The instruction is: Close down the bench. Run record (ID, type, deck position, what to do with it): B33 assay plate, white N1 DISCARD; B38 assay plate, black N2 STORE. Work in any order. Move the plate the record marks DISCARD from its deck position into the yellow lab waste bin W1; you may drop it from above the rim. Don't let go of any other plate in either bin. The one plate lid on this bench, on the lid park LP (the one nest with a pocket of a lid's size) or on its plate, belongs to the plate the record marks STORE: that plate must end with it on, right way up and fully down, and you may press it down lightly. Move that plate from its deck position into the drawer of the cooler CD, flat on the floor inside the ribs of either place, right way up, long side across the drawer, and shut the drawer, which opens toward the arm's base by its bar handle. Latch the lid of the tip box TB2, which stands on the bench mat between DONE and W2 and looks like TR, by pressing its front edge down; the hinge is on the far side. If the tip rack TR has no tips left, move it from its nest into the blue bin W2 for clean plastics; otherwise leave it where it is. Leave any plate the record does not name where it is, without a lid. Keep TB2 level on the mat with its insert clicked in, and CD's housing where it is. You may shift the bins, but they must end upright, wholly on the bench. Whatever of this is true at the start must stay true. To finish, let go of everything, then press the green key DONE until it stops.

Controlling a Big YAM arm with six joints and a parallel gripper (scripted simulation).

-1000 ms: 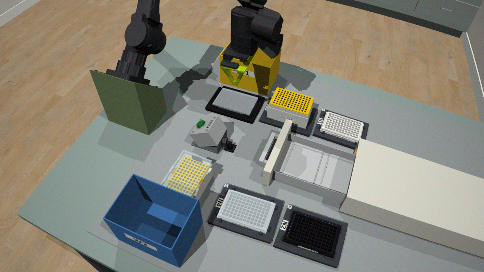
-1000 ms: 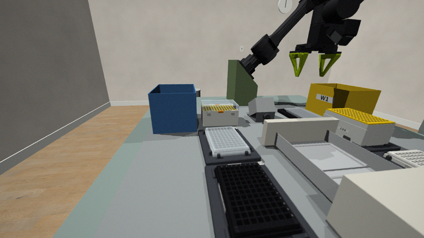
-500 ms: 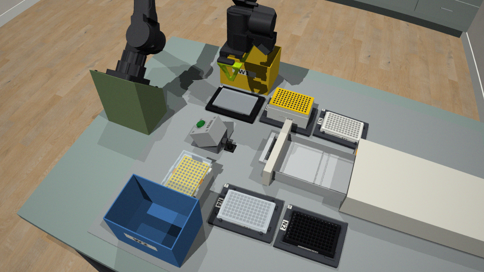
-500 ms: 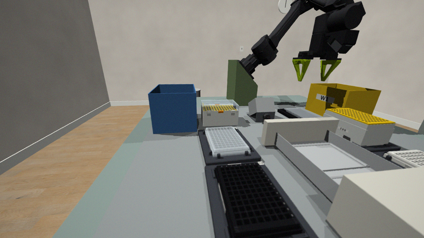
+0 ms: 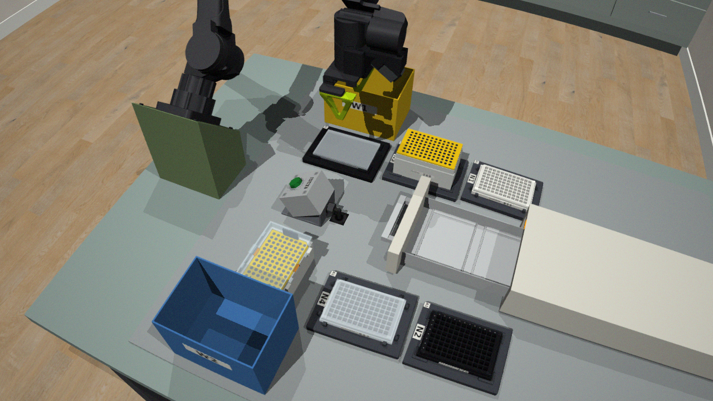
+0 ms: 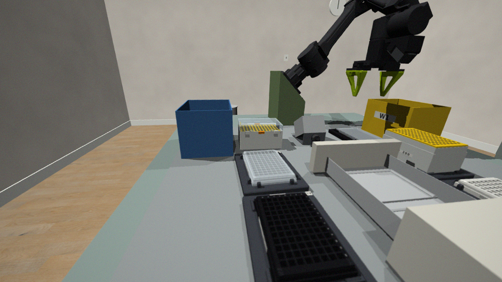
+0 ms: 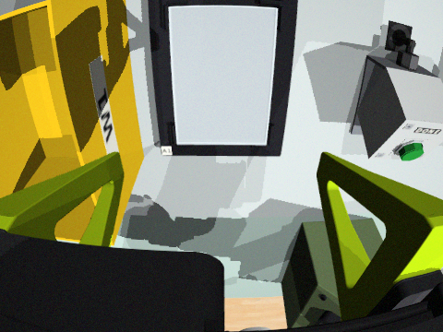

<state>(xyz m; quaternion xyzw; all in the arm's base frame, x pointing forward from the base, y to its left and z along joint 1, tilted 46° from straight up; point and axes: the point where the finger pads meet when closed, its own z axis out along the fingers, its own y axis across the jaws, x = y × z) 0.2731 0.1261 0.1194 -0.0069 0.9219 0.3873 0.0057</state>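
My gripper is now 130 mm above the plate lid. From my hand the other things lie so: black lid park: 140 mm below; then tip rack TR: 170 mm ahead, 100 mm below, 10 mm to the left; then yellow bin W1: 150 mm to the left, 110 mm below, 10 mm behind.
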